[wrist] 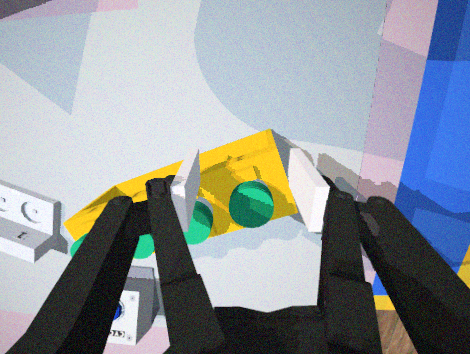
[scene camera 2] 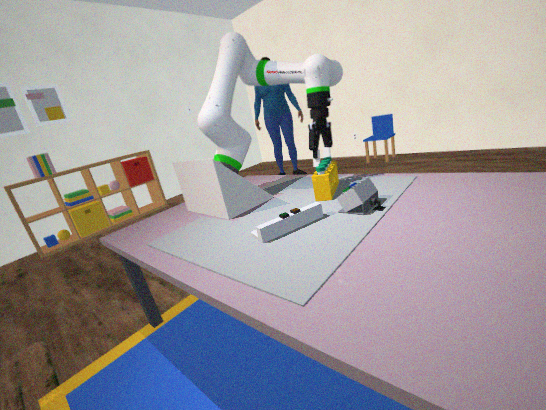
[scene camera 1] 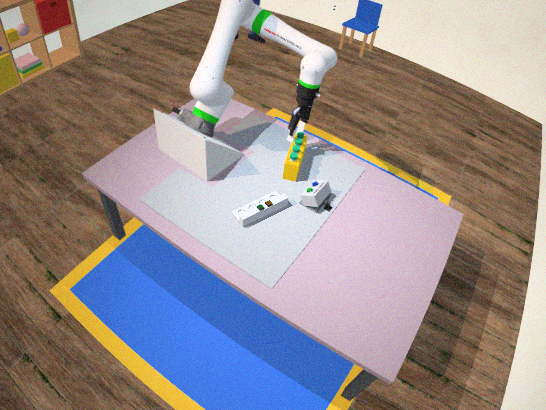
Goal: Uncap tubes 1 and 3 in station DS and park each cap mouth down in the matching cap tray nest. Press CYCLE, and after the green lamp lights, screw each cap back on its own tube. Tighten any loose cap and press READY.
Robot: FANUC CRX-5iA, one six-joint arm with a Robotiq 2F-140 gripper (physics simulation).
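Places are measured from the arm's base along level axes (x ahead, y left, z up), in millimetres.
Pixels of known places: gripper, fingertip midpoint: (wrist: 244, 165) (scene camera 1: 294, 137); arm's base, origin of the base link: (scene camera 1: 198, 130).
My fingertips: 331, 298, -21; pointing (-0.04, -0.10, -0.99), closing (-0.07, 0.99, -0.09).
Ahead of a thing's pixels: the offset from my fingertips to its top centre, as dx, dy, dz. Level surfaces: height alone.
A yellow tube rack {+58, -62, +11} (scene camera 1: 291, 172) (scene camera 2: 325, 189) (wrist: 257, 141) holds a row of several tubes with green caps. The end tube's cap {+24, +8, +30} (scene camera 1: 300, 135) (wrist: 251, 204) lies between my fingers in the wrist view, with a gap on both sides. My gripper (scene camera 1: 296, 132) (scene camera 2: 322, 157) (wrist: 244, 165) is partly open, pointing down at the rack's far end. The white cap tray {+125, -378, -38} (scene camera 1: 265, 214) (scene camera 2: 292, 225) (wrist: 36, 249) has round nests with no caps visible in them, and two dark squares, one green and one amber. The button box {+259, -179, -8} (scene camera 1: 314, 198) (scene camera 2: 358, 197) (wrist: 128, 316) has a green button {+238, -203, -17} (scene camera 1: 309, 190) and a blue button {+235, -159, -17} (scene camera 1: 315, 184) (wrist: 118, 311).
A grey mat {dz -92} (scene camera 1: 225, 240) (scene camera 2: 240, 267) lies under the rack, tray and box on the pink table {dz -95} (scene camera 1: 380, 280) (scene camera 2: 430, 280). The arm's pale angled base (scene camera 1: 181, 150) (scene camera 2: 200, 190) stands left of the rack. A person (scene camera 2: 281, 120) stands behind the table.
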